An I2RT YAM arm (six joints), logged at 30 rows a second.
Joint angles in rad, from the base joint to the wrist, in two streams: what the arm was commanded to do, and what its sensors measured. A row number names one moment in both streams.
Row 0, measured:
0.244, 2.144, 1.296, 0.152, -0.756, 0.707
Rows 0 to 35, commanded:
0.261, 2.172, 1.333, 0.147, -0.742, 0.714
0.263, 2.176, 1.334, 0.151, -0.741, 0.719
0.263, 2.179, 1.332, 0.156, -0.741, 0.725
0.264, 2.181, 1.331, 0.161, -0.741, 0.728
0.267, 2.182, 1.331, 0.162, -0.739, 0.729
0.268, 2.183, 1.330, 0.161, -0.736, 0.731
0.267, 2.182, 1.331, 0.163, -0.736, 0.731
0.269, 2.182, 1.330, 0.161, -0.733, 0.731
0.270, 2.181, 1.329, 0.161, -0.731, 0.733
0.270, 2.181, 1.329, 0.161, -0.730, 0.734
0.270, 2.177, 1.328, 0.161, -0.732, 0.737
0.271, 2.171, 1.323, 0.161, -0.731, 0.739
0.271, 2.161, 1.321, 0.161, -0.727, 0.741
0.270, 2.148, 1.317, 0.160, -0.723, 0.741
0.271, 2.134, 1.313, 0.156, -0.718, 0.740
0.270, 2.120, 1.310, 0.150, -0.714, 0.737
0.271, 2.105, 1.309, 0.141, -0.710, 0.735
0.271, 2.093, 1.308, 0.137, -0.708, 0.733
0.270, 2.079, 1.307, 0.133, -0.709, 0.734
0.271, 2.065, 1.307, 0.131, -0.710, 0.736
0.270, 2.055, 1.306, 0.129, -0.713, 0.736
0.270, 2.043, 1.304, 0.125, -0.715, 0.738
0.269, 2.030, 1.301, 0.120, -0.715, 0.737
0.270, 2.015, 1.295, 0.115, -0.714, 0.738
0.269, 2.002, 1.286, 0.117, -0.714, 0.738
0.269, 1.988, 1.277, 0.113, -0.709, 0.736
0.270, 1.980, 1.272, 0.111, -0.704, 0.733
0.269, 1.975, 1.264, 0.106, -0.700, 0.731
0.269, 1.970, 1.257, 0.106, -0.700, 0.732
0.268, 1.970, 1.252, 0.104, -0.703, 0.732
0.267, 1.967, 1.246, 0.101, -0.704, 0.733
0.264, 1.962, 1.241, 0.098, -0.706, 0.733
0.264, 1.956, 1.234, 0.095, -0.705, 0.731
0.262, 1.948, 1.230, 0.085, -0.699, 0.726
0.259, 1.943, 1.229, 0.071, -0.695, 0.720
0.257, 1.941, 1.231, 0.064, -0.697, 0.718
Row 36, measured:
0.264, 1.986, 1.239, 0.104, -0.696, 0.736
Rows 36 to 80, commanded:
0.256, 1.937, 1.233, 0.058, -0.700, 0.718
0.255, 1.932, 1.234, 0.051, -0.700, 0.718
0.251, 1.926, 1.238, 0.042, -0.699, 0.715
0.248, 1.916, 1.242, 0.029, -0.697, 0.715
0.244, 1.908, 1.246, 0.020, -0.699, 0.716
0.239, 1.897, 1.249, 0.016, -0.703, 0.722
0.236, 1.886, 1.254, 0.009, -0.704, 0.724
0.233, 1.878, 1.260, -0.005, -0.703, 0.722
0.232, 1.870, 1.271, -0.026, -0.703, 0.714
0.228, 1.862, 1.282, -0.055, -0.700, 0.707
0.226, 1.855, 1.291, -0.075, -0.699, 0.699
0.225, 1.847, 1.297, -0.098, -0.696, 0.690
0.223, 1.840, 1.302, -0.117, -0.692, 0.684
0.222, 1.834, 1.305, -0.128, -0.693, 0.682
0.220, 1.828, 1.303, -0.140, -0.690, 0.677
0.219, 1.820, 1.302, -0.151, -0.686, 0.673
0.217, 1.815, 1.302, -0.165, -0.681, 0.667
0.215, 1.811, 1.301, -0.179, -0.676, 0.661
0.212, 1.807, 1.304, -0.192, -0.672, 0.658
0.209, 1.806, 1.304, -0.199, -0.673, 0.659
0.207, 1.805, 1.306, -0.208, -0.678, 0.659
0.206, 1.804, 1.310, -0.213, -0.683, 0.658
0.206, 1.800, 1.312, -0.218, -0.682, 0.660
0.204, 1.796, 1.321, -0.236, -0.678, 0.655
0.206, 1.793, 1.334, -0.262, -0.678, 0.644
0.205, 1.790, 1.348, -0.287, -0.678, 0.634
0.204, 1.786, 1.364, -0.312, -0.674, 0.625
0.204, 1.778, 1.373, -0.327, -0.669, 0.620
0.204, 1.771, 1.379, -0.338, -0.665, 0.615
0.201, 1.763, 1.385, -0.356, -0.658, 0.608
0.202, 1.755, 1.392, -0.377, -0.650, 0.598
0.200, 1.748, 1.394, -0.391, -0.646, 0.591
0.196, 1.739, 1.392, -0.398, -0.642, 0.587
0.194, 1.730, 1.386, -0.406, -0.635, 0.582
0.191, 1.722, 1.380, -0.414, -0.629, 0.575
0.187, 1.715, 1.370, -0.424, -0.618, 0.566
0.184, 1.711, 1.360, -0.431, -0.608, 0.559
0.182, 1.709, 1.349, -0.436, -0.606, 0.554
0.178, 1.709, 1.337, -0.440, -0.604, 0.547
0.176, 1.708, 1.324, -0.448, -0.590, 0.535
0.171, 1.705, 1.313, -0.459, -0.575, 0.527
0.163, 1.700, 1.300, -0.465, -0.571, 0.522
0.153, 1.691, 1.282, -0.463, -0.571, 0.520
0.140, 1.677, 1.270, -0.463, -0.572, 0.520
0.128, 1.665, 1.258, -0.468, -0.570, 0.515
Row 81, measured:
0.161, 1.724, 1.284, -0.429, -0.590, 0.550
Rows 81 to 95, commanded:
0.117, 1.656, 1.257, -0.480, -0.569, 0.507
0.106, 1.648, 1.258, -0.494, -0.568, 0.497
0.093, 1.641, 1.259, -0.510, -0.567, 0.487
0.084, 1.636, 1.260, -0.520, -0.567, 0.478
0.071, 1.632, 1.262, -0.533, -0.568, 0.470
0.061, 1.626, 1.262, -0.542, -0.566, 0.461
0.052, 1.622, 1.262, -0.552, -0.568, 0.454
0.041, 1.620, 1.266, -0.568, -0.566, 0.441
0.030, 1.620, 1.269, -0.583, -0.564, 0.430
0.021, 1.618, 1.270, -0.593, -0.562, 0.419
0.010, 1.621, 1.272, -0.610, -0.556, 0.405
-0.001, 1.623, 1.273, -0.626, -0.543, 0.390
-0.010, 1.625, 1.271, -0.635, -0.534, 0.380
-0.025, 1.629, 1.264, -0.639, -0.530, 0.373
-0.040, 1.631, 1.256, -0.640, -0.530, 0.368
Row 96, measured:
-0.006, 1.645, 1.253, -0.590, -0.557, 0.420
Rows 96 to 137, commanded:
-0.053, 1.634, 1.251, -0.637, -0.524, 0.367
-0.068, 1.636, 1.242, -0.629, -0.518, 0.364
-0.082, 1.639, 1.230, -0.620, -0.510, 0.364
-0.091, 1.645, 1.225, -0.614, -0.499, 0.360
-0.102, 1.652, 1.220, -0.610, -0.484, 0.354
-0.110, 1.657, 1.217, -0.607, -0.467, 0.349
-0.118, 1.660, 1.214, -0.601, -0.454, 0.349
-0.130, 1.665, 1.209, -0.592, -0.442, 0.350
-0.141, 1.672, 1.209, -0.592, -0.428, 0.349
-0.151, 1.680, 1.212, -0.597, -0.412, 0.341
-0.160, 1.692, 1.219, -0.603, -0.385, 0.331
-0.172, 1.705, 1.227, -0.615, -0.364, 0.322
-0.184, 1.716, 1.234, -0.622, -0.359, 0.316
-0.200, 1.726, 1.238, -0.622, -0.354, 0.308
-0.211, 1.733, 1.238, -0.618, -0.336, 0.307
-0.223, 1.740, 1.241, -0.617, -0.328, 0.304
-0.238, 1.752, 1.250, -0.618, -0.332, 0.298
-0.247, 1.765, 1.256, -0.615, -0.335, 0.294
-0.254, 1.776, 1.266, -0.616, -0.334, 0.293
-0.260, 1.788, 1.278, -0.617, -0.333, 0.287
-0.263, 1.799, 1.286, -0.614, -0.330, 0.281
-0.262, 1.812, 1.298, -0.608, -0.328, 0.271
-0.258, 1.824, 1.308, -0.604, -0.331, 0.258
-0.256, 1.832, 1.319, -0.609, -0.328, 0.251
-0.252, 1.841, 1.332, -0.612, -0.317, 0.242
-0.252, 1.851, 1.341, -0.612, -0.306, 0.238
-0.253, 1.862, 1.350, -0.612, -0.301, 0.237
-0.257, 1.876, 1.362, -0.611, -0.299, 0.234
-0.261, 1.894, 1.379, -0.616, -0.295, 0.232
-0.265, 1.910, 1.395, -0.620, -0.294, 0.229
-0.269, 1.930, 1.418, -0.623, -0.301, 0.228
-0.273, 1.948, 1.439, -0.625, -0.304, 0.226
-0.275, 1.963, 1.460, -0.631, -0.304, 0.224
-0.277, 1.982, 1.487, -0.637, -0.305, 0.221
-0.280, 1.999, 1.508, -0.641, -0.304, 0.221
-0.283, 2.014, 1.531, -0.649, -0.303, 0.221
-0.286, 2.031, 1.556, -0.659, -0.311, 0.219
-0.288, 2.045, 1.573, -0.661, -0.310, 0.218
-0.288, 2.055, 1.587, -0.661, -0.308, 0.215
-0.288, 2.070, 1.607, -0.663, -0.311, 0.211
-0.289, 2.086, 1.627, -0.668, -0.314, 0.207
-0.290, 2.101, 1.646, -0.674, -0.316, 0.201
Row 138, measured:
-0.284, 2.073, 1.594, -0.649, -0.315, 0.224
